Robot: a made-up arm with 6 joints.
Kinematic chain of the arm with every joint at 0, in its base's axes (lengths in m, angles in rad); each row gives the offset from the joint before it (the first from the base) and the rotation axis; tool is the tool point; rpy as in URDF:
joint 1: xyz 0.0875 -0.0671 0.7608 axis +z
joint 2: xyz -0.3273 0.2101 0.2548 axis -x
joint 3: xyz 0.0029 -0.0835 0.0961 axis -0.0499 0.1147 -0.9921
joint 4: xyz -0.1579 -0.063 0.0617 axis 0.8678 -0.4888 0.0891
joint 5: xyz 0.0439 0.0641 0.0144 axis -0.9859 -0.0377 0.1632
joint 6: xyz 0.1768 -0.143 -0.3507 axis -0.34 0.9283 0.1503
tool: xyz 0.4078 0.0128 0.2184 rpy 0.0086 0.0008 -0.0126
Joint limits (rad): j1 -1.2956..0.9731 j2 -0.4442..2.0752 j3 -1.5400..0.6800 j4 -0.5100..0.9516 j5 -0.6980..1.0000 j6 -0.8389..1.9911
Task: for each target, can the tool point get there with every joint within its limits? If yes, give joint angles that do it. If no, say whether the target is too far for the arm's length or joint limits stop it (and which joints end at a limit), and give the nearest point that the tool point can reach.
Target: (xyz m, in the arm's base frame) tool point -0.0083 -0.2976 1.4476
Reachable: yes | joints -0.6516 1.5536 -0.1718 -0.2115 0.3807 1.3956
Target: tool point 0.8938 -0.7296 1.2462
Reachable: no: joint limits stop it (at a limit: joint 1, joint 4, joint 5, joint 6) | nearest point 0.5535 -0.5855 1.1793 | short by 0.376 m
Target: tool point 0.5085 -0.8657 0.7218
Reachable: no: joint limits stop it (at a limit: joint 1, joint 4, joint 5, joint 6) | nearest point 0.4083 -0.7816 0.7597 | short by 0.136 m
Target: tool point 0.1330 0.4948 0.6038
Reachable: yes | joints -0.3236 0.0666 -1.3071 -0.2667 -0.3801 0.9164
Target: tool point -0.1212 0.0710 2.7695
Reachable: no: too far | nearest point -0.1788 0.1091 1.9305 | short by 0.842 m
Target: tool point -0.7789 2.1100 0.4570
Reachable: no: too far | nearest point -0.3280 0.9770 0.8151 | short by 1.271 m
